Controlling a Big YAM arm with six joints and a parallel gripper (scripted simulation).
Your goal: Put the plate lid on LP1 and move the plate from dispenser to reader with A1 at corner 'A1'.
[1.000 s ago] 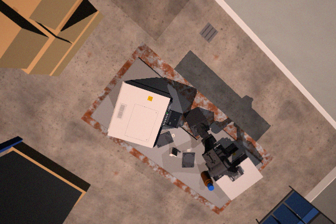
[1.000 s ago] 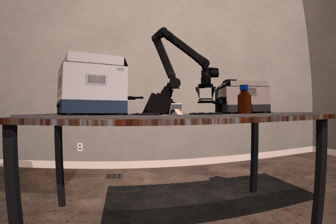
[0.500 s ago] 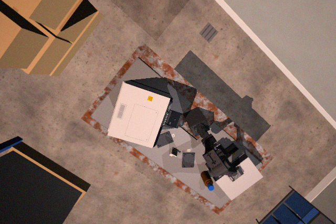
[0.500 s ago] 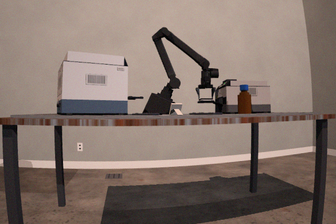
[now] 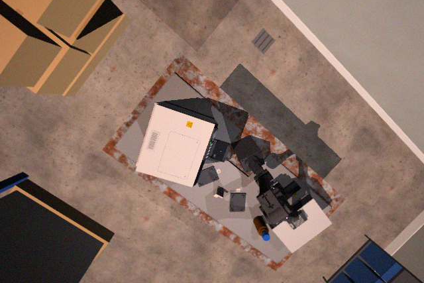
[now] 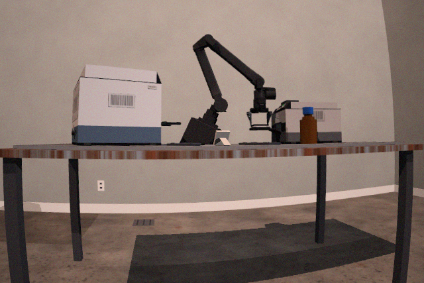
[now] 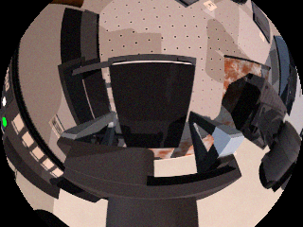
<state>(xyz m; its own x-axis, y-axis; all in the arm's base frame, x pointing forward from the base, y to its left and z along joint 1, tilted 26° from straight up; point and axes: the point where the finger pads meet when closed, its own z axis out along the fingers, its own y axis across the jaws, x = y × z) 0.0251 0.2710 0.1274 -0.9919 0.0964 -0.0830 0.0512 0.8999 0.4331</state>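
Now: the plate lid 10 mm below my hand. Also, from my hand: brown capped bottle 270 mm ahead, 190 mm to the left; white well plate 10 mm below.
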